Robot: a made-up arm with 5 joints.
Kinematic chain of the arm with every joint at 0, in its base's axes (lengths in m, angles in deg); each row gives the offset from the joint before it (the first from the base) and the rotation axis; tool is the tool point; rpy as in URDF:
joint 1: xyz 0 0 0.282 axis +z
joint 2: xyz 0 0 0 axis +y
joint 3: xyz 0.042 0 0.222 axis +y
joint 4: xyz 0.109 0 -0.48 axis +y
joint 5: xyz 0.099 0 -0.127 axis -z
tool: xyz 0 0 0 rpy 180 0 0
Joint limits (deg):
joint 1: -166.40..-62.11
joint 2: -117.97..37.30
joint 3: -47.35..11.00
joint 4: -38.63..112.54
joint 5: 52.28..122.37
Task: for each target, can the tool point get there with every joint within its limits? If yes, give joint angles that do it. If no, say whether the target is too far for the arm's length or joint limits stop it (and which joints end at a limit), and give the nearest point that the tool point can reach.
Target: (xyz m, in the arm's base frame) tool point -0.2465 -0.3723 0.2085
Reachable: yes | joints -123.51 -32.51 -29.09 79.04 64.83
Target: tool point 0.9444 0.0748 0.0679
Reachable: no: too far | nearest point 0.2710 0.0656 0.0394 | short by 0.674 m
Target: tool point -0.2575 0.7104 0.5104
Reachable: no: joint limits stop it (at a limit: joint 2, joint 3, joint 4) | nearest point -0.1164 0.3212 0.7828 | short by 0.496 m
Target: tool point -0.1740 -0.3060 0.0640
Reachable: yes | joints -119.63 -20.04 -22.40 85.99 105.13
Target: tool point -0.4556 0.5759 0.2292
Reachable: no: joint limits stop it (at a limit: joint 1, joint 2, joint 3) | nearest point -0.1268 0.2396 0.0823 | short by 0.493 m
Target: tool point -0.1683 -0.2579 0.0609
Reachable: yes | joints -123.13 -56.32 5.78 77.90 99.45
